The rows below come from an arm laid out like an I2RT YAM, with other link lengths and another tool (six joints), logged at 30 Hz.
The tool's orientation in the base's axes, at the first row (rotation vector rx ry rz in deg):
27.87, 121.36, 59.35
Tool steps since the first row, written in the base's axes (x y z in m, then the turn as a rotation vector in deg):
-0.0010, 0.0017, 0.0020, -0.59, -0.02, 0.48
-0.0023, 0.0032, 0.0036, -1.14, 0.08, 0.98
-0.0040, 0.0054, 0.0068, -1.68, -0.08, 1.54
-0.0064, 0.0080, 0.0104, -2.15, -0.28, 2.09
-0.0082, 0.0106, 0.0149, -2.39, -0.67, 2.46
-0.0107, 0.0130, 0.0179, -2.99, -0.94, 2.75
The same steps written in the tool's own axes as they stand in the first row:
0.0008, 0.0026, -0.0007, 0.17, 0.36, -0.65
0.0019, 0.0048, -0.0015, 0.38, 0.80, -1.21
0.0029, 0.0086, -0.0030, 0.41, 1.14, -1.93
0.0045, 0.0130, -0.0049, 0.36, 1.45, -2.62
0.0053, 0.0181, -0.0068, 0.13, 1.50, -3.15
0.0071, 0.0219, -0.0086, 0.24, 1.55, -3.86

